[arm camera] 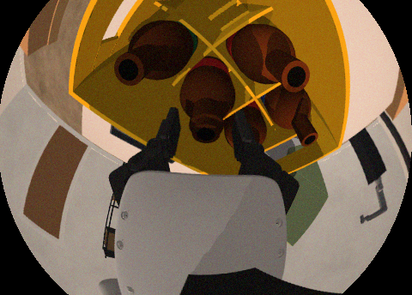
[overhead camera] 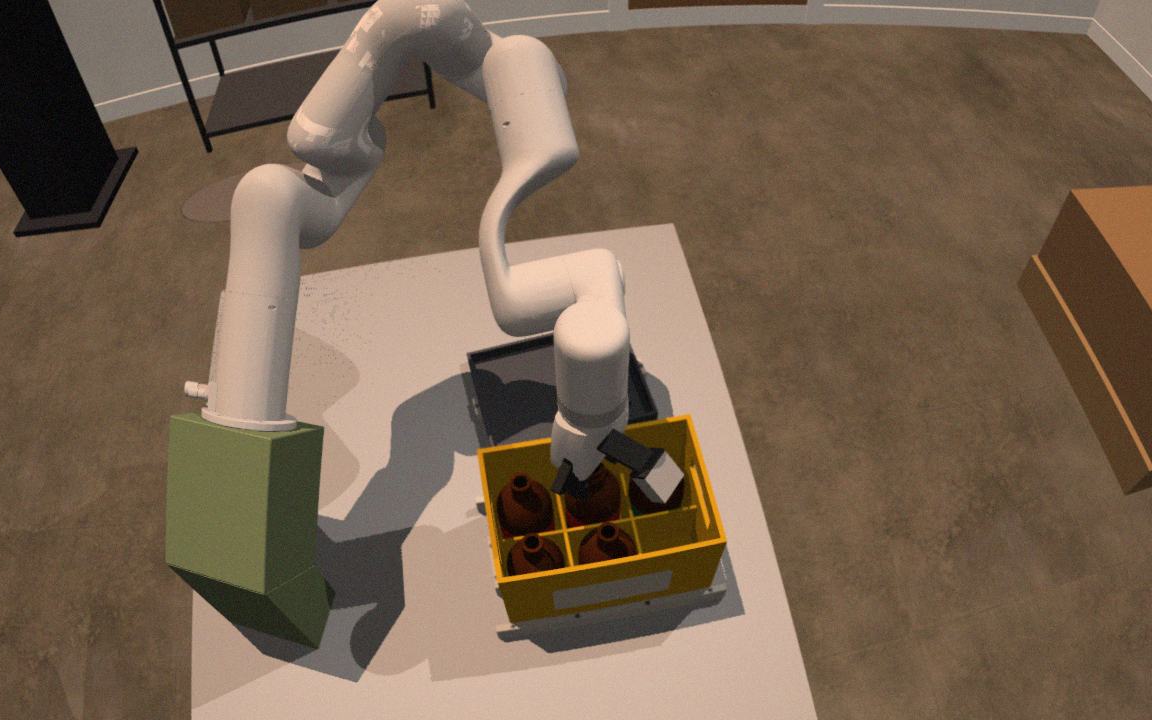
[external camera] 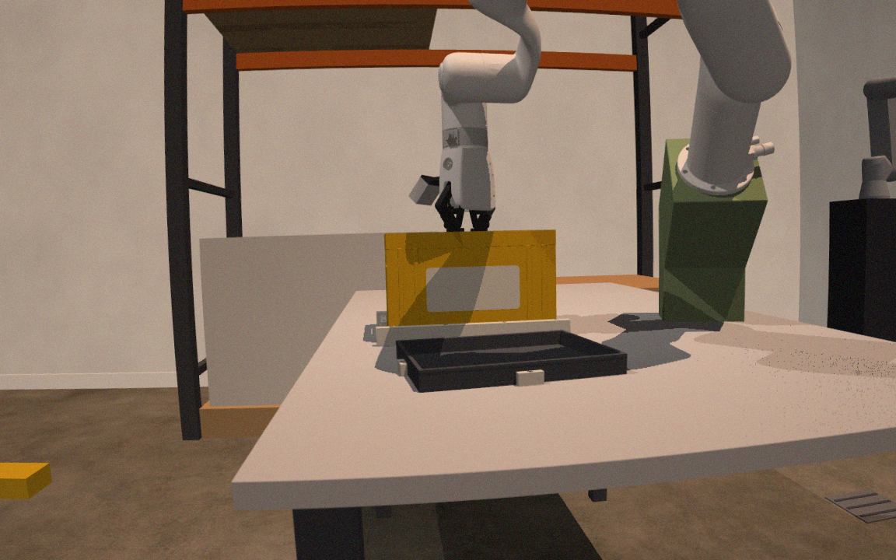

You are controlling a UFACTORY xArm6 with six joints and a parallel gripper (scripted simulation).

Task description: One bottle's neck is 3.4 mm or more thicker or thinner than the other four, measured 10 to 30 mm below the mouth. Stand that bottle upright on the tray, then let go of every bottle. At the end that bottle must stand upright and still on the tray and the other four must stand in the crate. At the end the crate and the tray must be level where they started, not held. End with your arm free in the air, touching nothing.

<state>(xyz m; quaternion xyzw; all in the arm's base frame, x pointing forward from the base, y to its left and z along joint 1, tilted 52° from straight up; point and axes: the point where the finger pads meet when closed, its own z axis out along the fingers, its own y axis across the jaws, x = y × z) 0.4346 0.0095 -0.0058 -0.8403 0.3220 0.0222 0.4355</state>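
My hand is 70 mm above the glass bottle. From my hand the other things lie so: yellow crate: 10 mm ahead, 50 mm to the right, 70 mm below; dark tray: 50 mm behind, 230 mm to the left, 150 mm below.
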